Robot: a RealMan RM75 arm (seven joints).
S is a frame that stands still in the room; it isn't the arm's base.
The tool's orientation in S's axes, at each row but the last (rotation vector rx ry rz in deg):
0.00 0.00 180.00
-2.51 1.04 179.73
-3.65 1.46 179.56
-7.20 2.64 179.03
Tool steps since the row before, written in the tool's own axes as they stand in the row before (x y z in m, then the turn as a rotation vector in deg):
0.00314 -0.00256 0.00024 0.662 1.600 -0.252
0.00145 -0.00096 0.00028 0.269 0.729 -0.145
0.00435 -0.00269 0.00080 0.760 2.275 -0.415
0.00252 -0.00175 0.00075 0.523 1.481 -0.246
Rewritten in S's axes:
-0.00314 0.00256 0.00024 -0.662 -1.600 -0.252
-0.00145 0.00097 0.00023 -0.268 -0.730 -0.144
-0.00436 0.00273 0.00058 -0.759 -2.276 -0.409
-0.00255 0.00180 0.00049 -0.524 -1.481 -0.244

